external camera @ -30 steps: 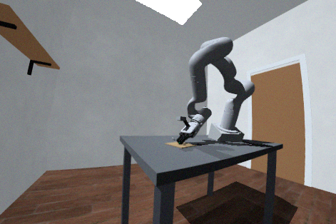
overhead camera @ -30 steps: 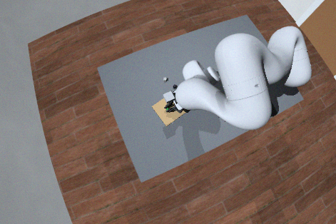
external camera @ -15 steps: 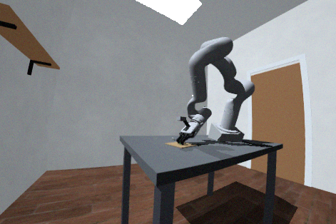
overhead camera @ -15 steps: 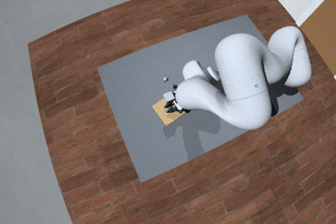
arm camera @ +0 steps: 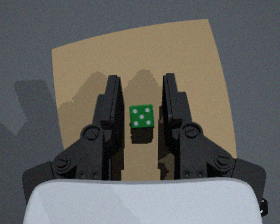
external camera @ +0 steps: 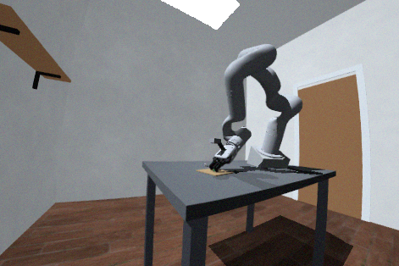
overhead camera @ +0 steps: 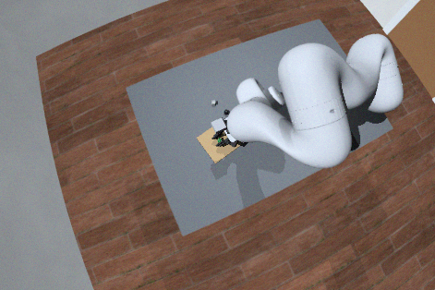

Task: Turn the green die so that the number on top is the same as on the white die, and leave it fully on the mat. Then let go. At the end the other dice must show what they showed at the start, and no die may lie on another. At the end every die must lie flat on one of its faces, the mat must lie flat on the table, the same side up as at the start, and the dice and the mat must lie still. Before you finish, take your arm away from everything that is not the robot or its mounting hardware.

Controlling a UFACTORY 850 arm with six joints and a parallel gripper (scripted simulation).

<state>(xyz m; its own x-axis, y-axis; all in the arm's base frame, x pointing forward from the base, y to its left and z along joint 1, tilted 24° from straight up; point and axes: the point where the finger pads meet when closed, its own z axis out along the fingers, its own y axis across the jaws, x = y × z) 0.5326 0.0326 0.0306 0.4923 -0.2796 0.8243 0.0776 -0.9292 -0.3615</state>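
Now: the green die 2 cm below my hand. Round my hand: black die (11 cm to the right, 8 cm behind, 2 cm below); then white die (17 cm to the right, 5 cm behind, 2 cm below); then mat (3 cm below).
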